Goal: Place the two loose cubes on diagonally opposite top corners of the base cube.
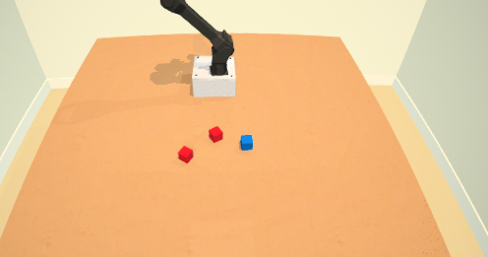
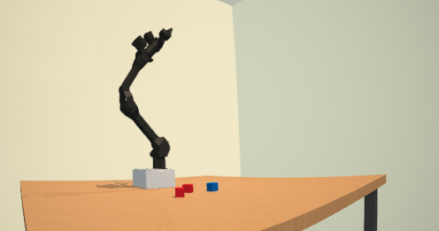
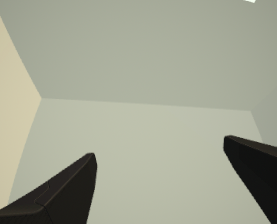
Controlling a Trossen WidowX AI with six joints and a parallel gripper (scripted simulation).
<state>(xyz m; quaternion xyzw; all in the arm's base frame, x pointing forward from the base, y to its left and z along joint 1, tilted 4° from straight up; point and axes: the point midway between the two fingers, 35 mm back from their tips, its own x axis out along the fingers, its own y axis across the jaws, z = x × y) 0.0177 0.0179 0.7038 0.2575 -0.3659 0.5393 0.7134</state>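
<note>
Right now my gripper tip is 800 mm above the blue base cube, 310 mm short of it and 20 mm to the left of it.
</note>
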